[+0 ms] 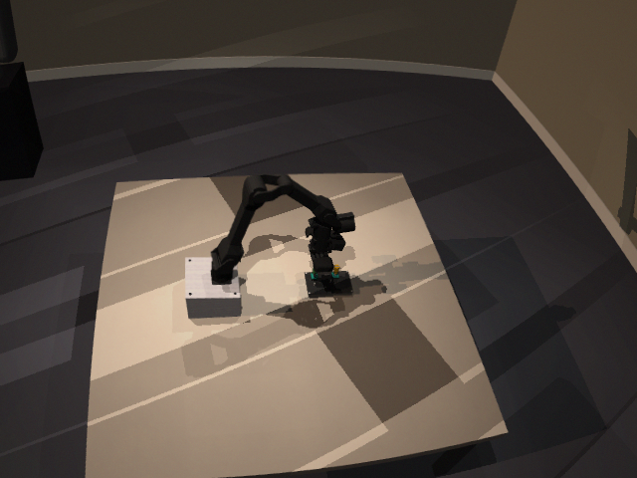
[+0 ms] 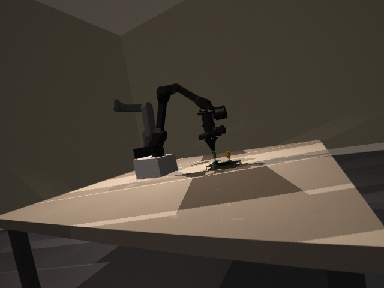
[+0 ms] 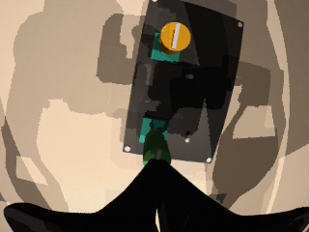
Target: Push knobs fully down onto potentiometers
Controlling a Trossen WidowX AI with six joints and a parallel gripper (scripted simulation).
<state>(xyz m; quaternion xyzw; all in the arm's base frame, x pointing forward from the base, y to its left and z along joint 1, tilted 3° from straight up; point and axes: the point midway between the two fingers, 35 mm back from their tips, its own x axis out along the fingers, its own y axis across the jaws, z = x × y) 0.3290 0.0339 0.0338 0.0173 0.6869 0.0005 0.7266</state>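
My gripper tip is now 2 cm above the green knob. The rest, counted from my gripper tip: orange knob (8 cm ahead, 3 cm below).
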